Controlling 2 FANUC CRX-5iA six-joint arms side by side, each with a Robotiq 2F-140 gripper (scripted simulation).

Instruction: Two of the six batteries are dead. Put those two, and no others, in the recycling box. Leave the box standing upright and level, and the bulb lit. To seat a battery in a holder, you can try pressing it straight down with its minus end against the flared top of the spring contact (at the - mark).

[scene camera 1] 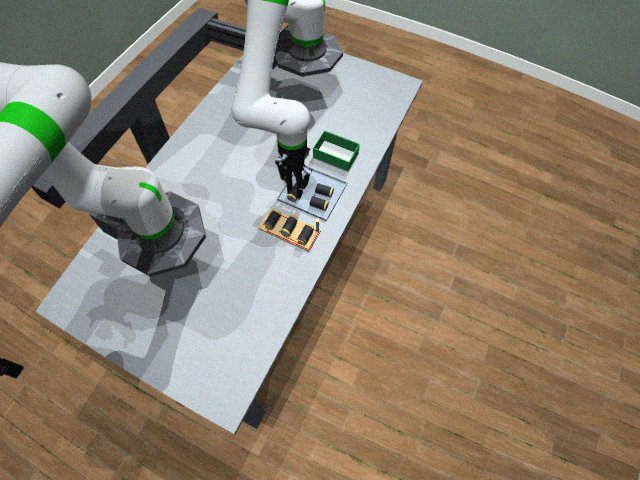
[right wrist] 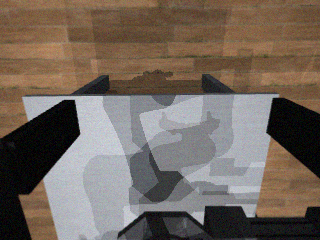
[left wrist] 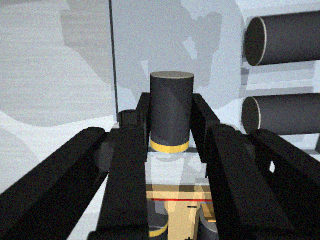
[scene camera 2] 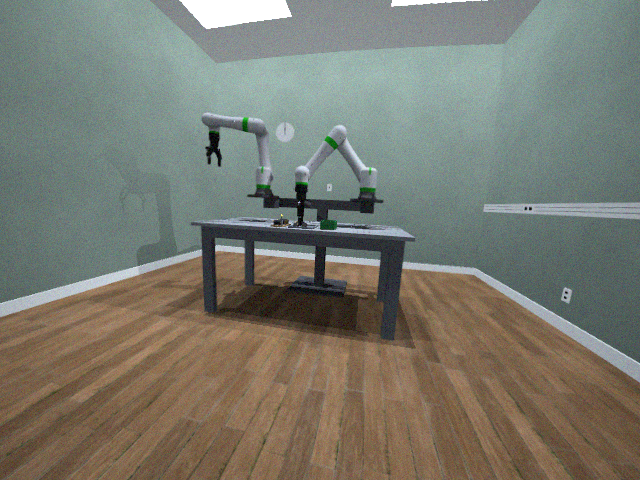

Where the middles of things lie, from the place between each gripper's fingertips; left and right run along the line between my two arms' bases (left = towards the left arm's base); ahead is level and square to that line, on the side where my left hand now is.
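Measured from my right hand, the tray [scene camera 1: 316,176] is 970 mm to the left of it, 500 mm below it and 250 mm ahead of it. My left hand is 4 cm above the tray, 4 cm to the right of it and 5 cm short of it. By its middle, the tray is nearer to my left hand than to my right hand.
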